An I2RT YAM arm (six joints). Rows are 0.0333 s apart.
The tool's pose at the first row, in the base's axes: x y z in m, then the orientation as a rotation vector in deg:
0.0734, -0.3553, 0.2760, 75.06, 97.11, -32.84
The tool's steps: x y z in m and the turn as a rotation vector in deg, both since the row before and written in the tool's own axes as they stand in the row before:
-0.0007, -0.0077, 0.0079, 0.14, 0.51, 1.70
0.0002, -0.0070, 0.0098, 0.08, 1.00, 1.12
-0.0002, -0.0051, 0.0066, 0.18, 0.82, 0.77
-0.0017, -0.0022, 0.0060, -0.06, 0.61, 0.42
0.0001, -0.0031, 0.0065, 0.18, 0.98, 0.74
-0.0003, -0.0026, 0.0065, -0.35, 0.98, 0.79
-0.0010, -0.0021, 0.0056, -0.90, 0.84, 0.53
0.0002, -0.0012, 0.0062, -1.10, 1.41, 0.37
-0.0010, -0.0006, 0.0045, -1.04, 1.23, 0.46
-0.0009, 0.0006, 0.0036, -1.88, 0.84, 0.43
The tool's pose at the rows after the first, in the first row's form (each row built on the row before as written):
0.0692, -0.3645, 0.2715, 76.73, 96.24, -31.69
0.0662, -0.3743, 0.2651, 78.13, 96.19, -30.52
0.0638, -0.3811, 0.2609, 79.24, 96.25, -29.75
0.0639, -0.3873, 0.2587, 79.81, 96.42, -29.08
0.0633, -0.3931, 0.2545, 80.97, 96.62, -28.22
0.0632, -0.3989, 0.2506, 81.79, 96.79, -26.84
0.0633, -0.4042, 0.2477, 81.94, 97.05, -25.19
0.0645, -0.4089, 0.2437, 82.05, 97.87, -23.07
0.0657, -0.4129, 0.2417, 82.19, 98.46, -21.07
0.0677, -0.4158, 0.2404, 81.52, 98.71, -18.58

